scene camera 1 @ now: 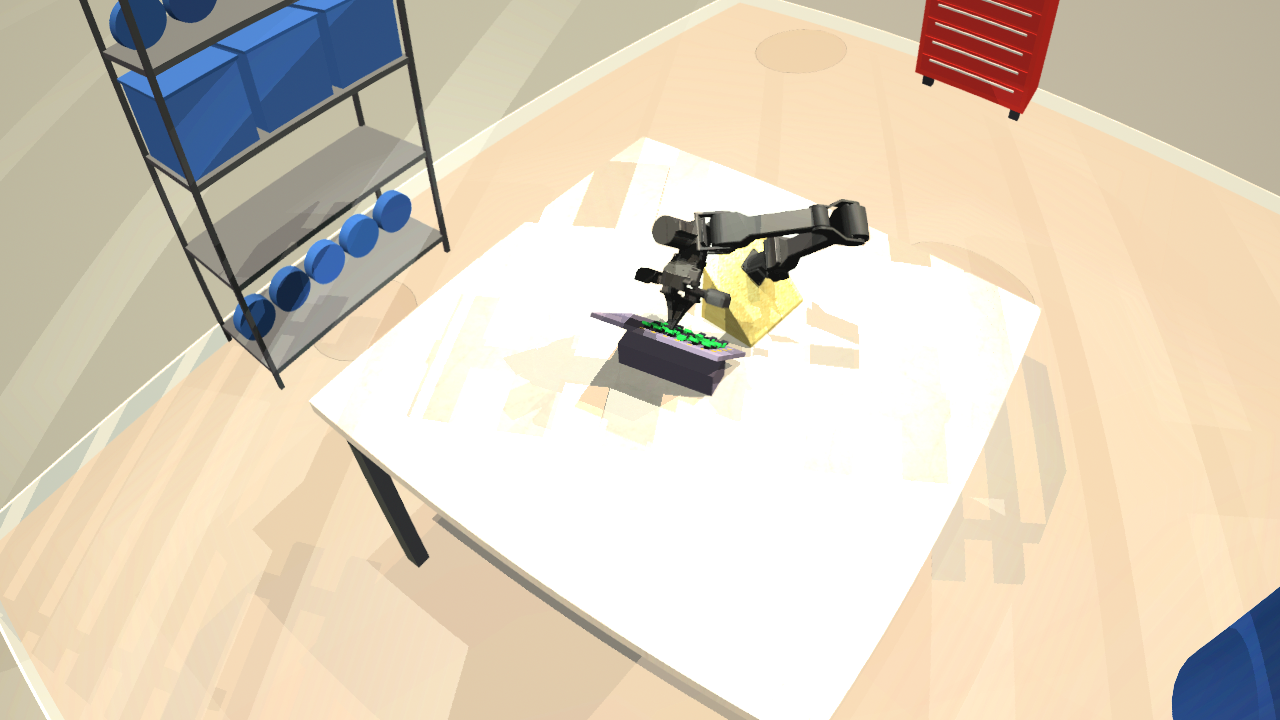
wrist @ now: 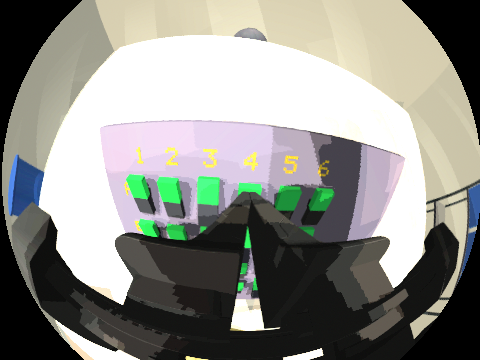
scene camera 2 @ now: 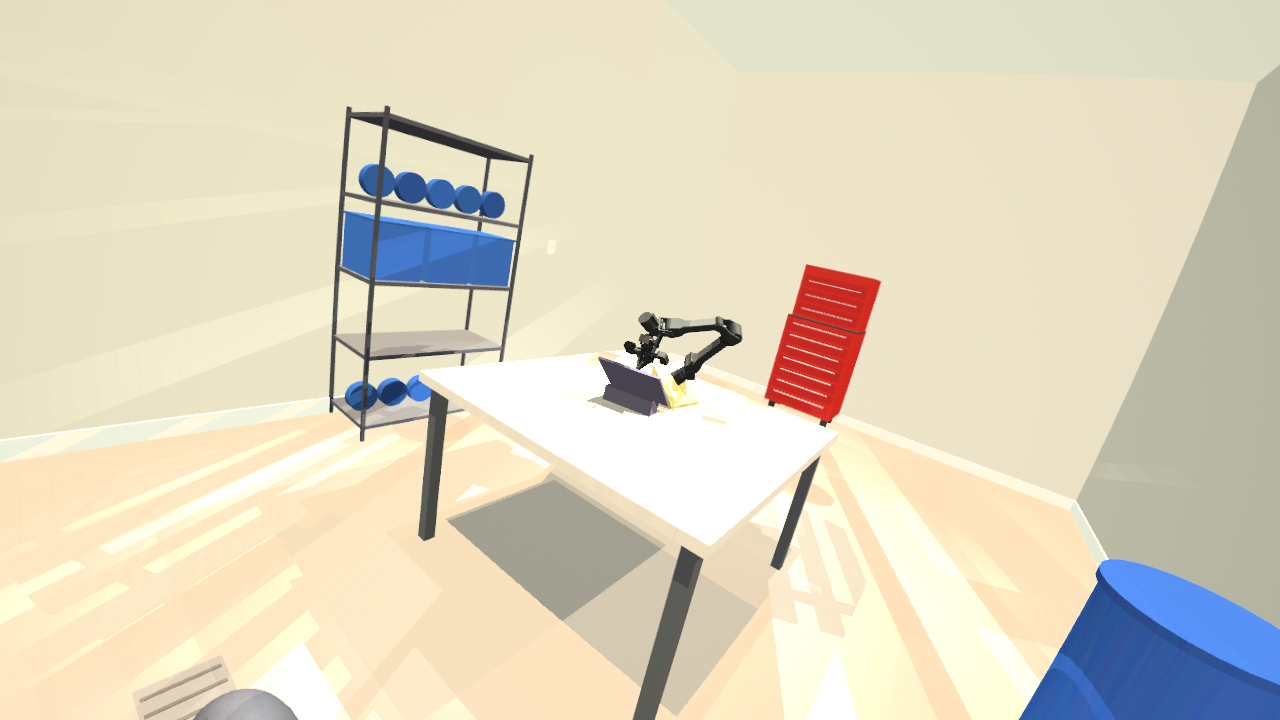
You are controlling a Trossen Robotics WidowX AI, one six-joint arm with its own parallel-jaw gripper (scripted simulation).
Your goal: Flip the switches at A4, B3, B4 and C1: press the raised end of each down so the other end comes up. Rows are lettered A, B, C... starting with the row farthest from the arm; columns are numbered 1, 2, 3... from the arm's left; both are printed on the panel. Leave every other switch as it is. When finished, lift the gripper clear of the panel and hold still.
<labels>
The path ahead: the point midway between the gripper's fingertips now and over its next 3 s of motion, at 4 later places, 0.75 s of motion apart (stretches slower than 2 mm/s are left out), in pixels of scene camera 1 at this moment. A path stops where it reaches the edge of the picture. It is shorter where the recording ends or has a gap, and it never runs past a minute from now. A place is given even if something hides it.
The gripper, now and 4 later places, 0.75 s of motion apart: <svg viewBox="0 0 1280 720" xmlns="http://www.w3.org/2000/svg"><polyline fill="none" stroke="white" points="670,329 670,330 673,320 695,311 691,330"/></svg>
</labels>
